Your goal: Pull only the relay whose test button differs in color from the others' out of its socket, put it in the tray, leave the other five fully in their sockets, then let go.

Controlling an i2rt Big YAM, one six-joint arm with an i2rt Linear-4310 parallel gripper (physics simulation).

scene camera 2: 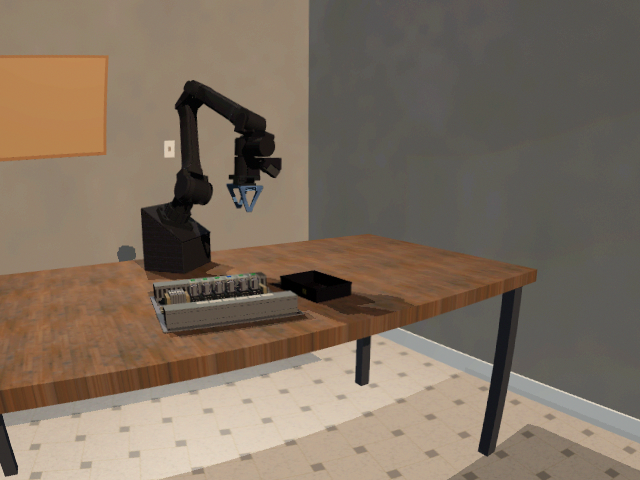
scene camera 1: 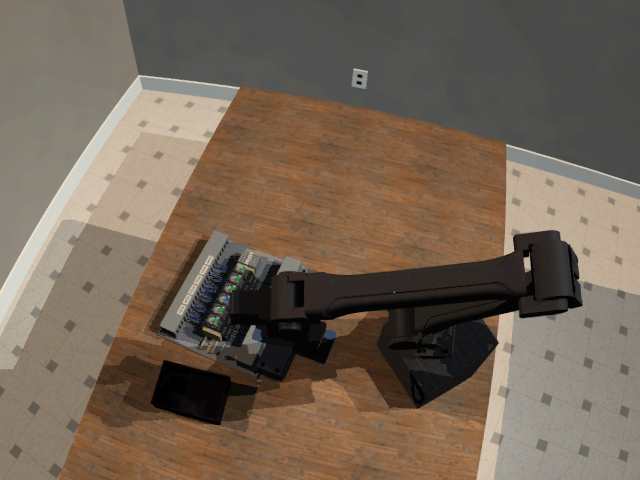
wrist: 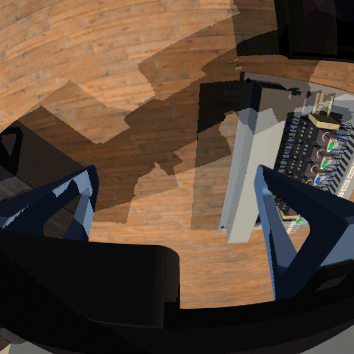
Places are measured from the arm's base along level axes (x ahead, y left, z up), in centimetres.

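Where they show: gripper, fingertip midpoint: (scene camera 2: 243, 210) (scene camera 1: 295, 350) (wrist: 175, 173); arm's base at its link origin: (scene camera 2: 173, 220) (scene camera 1: 436, 328).
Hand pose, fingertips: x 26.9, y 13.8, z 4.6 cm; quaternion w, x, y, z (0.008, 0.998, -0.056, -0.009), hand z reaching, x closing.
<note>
Each offset is from my fingertips to the centre of the thing.
The relay with the blue test button {dx +20.7, dy -13.4, dz -15.5 cm} (scene camera 1: 227, 299) (scene camera 2: 229, 276) (wrist: 318, 181) stands in the row on the grey panel, third from the end nearest the tray. The other five relays have green buttons; all six look seated. The black tray {dx +21.9, dy +9.9, dz -18.5 cm} (scene camera 1: 225, 403) (scene camera 2: 333, 291) (wrist: 282, 35) stands beside the panel's end; I see no relay in it. My gripper (scene camera 2: 244, 207) (wrist: 175, 173) is open and empty, pointing down high above the table on the base side of the panel. In the wrist view the right finger overlaps part of the relay row. In scene camera 1 the arm hides most of the gripper.
Long grey wiring ducts {dx +30.4, dy -17.4, dz -17.9 cm} (scene camera 1: 193, 284) (scene camera 2: 232, 310) (wrist: 255, 165) flank the relay row and stand up from the panel. Tan end pieces close the row. The black arm base (scene camera 1: 449, 361) (scene camera 2: 173, 242) stands on the table behind the panel. Walls rise beyond the table.
</note>
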